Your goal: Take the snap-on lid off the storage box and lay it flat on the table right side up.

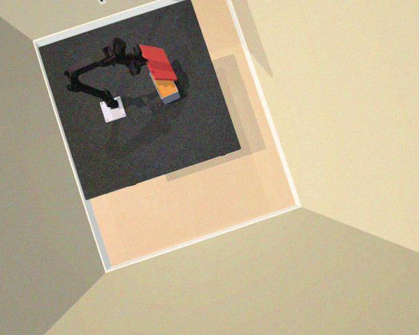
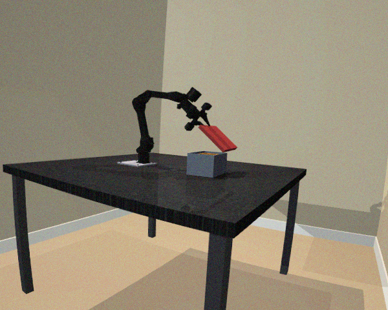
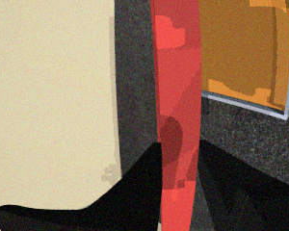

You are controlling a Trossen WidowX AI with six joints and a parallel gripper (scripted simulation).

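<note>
Right now my gripper tip is 60 mm short of the red lid, 10 mm to the right of it and 50 mm above it. Round my gripper tip: blue-grey storage box: 60 mm ahead, 80 mm to the right, 180 mm below.
</note>
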